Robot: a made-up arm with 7 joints.
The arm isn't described. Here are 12 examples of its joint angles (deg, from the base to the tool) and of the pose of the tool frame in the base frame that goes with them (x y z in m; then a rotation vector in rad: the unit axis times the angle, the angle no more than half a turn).
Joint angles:
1: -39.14 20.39 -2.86 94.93 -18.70 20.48 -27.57
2: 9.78 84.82 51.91 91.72 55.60 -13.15 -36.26
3: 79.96 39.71 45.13 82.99 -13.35 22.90 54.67
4: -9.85 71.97 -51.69 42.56 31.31 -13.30 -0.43
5: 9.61 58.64 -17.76 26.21 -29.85 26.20 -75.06
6: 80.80 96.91 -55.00 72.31 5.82 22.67 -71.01
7: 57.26 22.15 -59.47 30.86 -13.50 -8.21 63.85
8: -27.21 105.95 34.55 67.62 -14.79 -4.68 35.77
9: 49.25 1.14 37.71 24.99 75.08 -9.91 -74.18
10: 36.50 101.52 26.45 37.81 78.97 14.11 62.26
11: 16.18 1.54 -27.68 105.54 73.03 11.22 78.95
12: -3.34 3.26 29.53 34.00 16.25 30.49 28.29
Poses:
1: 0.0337 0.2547 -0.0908 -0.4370 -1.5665 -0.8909
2: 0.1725 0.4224 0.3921 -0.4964 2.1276 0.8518
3: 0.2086 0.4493 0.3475 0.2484 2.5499 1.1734
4: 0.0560 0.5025 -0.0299 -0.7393 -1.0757 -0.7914
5: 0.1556 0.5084 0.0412 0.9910 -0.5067 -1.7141
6: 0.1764 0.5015 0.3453 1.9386 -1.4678 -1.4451
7: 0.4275 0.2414 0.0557 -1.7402 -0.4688 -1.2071
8: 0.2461 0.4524 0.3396 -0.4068 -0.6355 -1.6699
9: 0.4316 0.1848 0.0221 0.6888 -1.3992 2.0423
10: 0.1010 0.5172 0.3841 0.8717 2.3725 1.0996
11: 0.2387 0.0262 0.0792 2.0110 0.3180 -0.1715
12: 0.0891 0.2069 -0.1784 -0.8753 -1.6519 1.1485
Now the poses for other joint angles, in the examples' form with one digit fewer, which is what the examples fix.
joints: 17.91 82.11 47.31 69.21 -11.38 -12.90 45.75
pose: 0.127 0.510 0.359 -0.053 -1.614 -1.807
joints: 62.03 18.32 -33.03 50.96 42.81 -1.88 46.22
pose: 0.450 0.162 0.153 2.162 1.865 0.816
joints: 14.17 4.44 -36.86 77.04 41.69 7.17 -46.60
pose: 0.264 0.034 -0.055 -0.841 -2.337 0.136
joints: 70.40 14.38 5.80 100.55 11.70 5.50 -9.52
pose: 0.341 0.229 0.376 0.208 2.079 0.747
